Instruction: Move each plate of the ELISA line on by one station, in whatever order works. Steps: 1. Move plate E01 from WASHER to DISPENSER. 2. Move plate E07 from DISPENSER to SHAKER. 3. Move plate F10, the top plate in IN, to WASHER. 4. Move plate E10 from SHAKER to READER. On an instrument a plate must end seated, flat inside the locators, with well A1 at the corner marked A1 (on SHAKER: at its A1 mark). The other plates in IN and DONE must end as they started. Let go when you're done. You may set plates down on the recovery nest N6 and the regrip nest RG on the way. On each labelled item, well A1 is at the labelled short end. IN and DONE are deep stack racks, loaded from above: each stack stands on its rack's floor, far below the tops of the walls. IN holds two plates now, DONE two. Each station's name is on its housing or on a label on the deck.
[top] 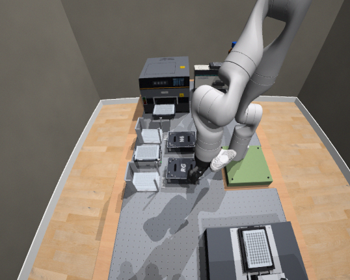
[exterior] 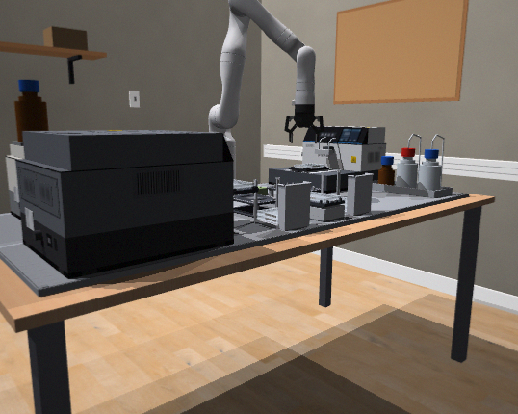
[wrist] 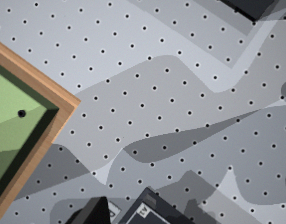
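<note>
Right now the washer nest is 190 mm behind my hand, 250 mm to the left of it and 140 mm below it. Also, from my hand: DONE label (180 mm ahead, 70 mm to the right, 220 mm below); then nest RG (80 mm ahead, 130 mm to the right, 160 mm below); then A1 corner mark (70 mm to the right, 160 mm below).
</note>
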